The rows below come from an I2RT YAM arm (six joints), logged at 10 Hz.
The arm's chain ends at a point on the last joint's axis. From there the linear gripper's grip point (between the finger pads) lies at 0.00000 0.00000 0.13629 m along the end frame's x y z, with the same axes.
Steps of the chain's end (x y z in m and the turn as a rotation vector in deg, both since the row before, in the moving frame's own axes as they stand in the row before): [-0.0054, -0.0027, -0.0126, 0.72, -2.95, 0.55]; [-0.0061, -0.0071, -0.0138, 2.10, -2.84, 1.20]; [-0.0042, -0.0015, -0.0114, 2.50, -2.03, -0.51]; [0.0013, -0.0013, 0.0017, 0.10, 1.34, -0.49]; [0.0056, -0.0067, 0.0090, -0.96, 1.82, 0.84]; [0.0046, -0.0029, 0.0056, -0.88, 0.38, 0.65]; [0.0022, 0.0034, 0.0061, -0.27, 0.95, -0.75]
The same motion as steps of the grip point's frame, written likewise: [-0.0124, -0.0044, -0.0128, 0.72, -2.95, 0.55]; [-0.0128, -0.0122, -0.0141, 2.10, -2.84, 1.20]; [-0.0091, -0.0074, -0.0116, 2.50, -2.03, -0.51]; [0.0045, -0.0016, 0.0017, 0.10, 1.34, -0.49]; [0.0099, -0.0044, 0.0089, -0.96, 1.82, 0.84]; [0.0055, -0.0008, 0.0056, -0.88, 0.38, 0.65]; [0.0045, 0.0040, 0.0061, -0.27, 0.95, -0.75]
